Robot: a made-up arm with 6 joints.
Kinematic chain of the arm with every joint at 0, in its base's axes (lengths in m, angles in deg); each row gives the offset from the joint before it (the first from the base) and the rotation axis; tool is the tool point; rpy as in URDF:
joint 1: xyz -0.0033 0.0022 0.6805 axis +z
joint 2: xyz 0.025 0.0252 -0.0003 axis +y
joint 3: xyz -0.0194 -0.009 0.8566 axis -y
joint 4: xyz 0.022 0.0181 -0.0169 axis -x
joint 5: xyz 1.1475 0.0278 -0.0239 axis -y
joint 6: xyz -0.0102 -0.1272 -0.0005 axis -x
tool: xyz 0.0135 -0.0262 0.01 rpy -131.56 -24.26 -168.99
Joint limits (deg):
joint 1: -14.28..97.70
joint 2: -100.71..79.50
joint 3: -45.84..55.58
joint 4: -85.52..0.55
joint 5: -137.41..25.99
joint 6: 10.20..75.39
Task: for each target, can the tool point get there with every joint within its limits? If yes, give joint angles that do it. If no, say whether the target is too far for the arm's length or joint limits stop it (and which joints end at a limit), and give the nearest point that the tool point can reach.
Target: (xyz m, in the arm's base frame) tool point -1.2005 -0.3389 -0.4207
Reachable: no: joint limits stop it (at a limit: joint 1, joint 2, joint 4, joint 5) | nearest point -0.0903 0.1018 -0.0678 | short by 1.245 m
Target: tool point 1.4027 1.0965 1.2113
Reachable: yes | joints 39.97 42.47 39.97 -15.35 -68.06 52.97
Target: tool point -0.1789 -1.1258 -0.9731
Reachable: no: joint limits stop it (at a limit: joint 1, joint 2, joint 4) | nearest point 0.3728 -0.1842 -0.2413 | short by 1.314 m
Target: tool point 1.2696 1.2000 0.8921
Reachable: yes | joints 45.76 46.12 29.46 -16.53 -34.30 27.62
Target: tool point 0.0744 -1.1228 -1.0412
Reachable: no: joint limits stop it (at a limit: joint 1, joint 2, joint 4) | nearest point 0.5129 -0.2195 -0.2909 | short by 1.253 m
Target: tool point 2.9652 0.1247 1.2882
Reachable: no: too far | nearest point 1.9298 0.0820 1.0743 | short by 1.058 m
